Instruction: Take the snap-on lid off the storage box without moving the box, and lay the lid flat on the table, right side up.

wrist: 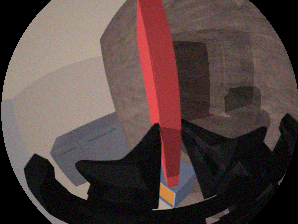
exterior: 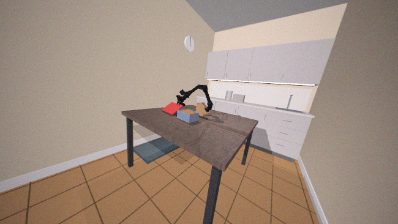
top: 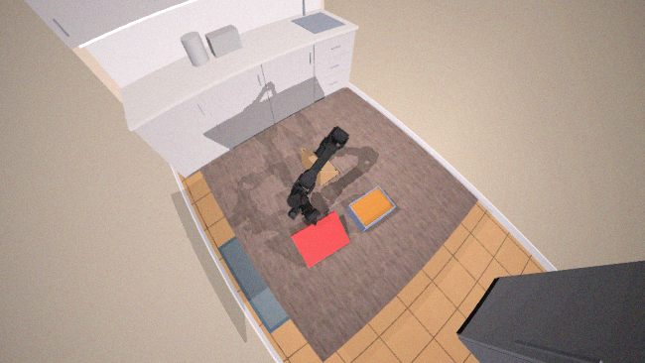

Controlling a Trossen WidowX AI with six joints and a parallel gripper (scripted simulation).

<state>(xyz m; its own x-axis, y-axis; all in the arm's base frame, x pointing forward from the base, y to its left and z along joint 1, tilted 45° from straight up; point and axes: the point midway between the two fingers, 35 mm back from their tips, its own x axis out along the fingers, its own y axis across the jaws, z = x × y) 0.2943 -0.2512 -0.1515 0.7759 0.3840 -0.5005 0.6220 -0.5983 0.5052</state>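
The red lid lies 70 mm ahead of my gripper tip, 10 mm to the right of it and 40 mm below it. The rest, counted from my gripper tip: blue storage box (110 mm ahead, 300 mm to the left, 60 mm below).
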